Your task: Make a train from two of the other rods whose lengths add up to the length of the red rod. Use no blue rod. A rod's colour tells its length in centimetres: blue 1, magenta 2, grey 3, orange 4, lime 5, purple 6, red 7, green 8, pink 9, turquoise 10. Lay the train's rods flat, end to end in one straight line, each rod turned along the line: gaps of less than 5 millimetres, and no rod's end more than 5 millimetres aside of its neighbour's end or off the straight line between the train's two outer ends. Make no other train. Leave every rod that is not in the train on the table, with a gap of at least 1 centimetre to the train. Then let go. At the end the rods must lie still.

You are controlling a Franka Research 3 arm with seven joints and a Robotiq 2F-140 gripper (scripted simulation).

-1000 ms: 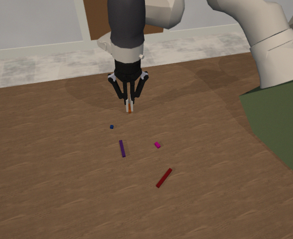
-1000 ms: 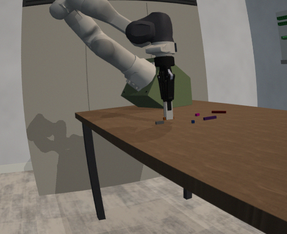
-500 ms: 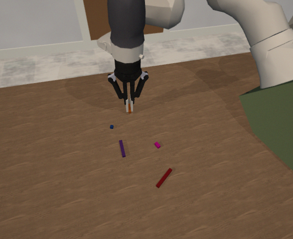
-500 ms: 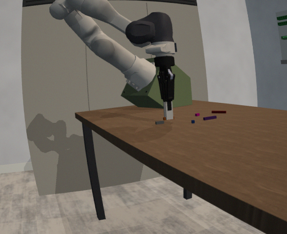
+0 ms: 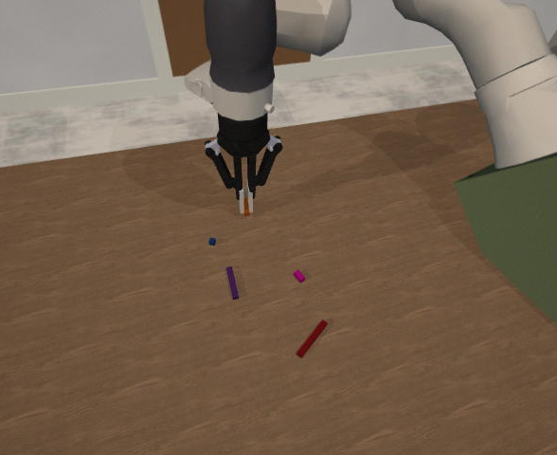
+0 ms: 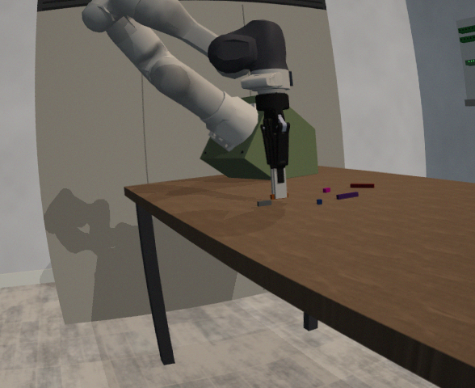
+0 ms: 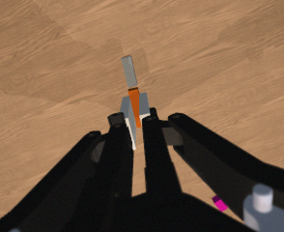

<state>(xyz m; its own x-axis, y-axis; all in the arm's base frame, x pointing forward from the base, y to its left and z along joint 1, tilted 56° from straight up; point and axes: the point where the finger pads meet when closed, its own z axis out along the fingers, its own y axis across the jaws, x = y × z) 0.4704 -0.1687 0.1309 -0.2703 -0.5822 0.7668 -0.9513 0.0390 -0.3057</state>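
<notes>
The orange rod lies 3 cm below my hand. From my hand the other things lie so: grey rod (4 cm to the right, 4 cm below, 1 cm behind); blue rod (9 cm ahead, 5 cm to the left, 4 cm below); purple rod (14 cm to the left, 8 cm ahead, 4 cm below).
</notes>
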